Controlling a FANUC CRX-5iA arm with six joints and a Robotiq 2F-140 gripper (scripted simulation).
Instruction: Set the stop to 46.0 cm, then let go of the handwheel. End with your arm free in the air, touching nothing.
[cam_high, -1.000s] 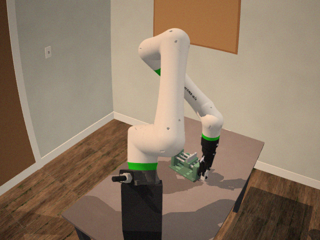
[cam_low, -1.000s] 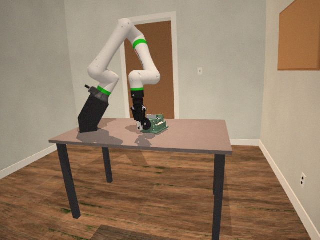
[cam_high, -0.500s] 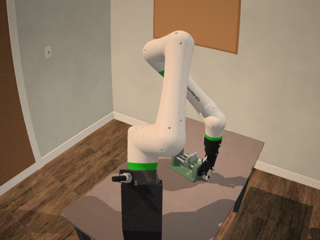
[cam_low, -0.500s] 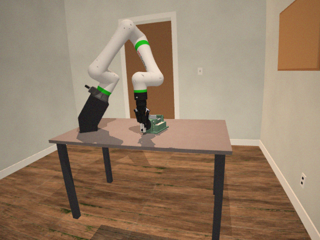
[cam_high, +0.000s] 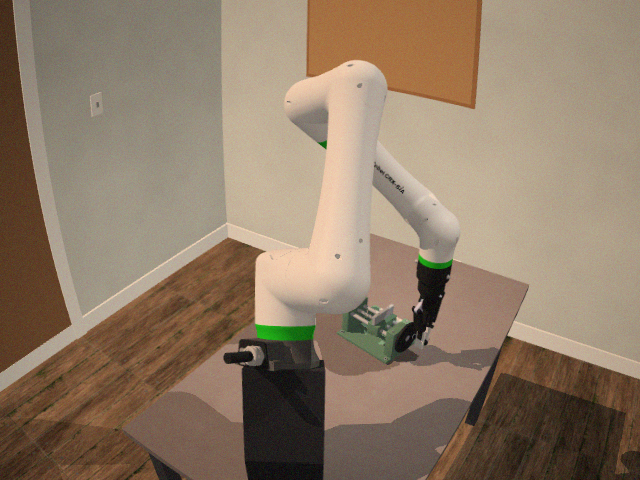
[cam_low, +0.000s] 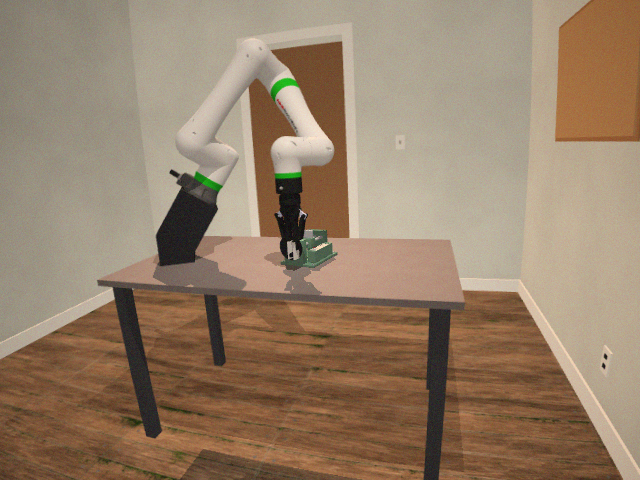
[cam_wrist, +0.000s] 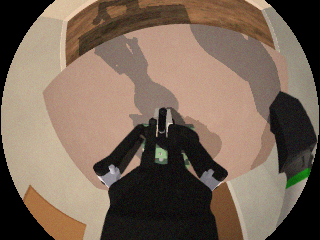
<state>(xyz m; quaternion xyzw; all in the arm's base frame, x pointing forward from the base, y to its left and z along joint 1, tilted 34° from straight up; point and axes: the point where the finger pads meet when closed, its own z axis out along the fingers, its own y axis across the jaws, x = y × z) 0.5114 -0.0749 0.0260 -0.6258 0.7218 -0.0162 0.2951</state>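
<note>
Right now my hand is 2 cm past the green stop fixture, 13 cm to the right of it and 1 cm below it. The rest, counted from my hand: black handwheel: 1 cm behind, 2 cm to the left, 1 cm below.
</note>
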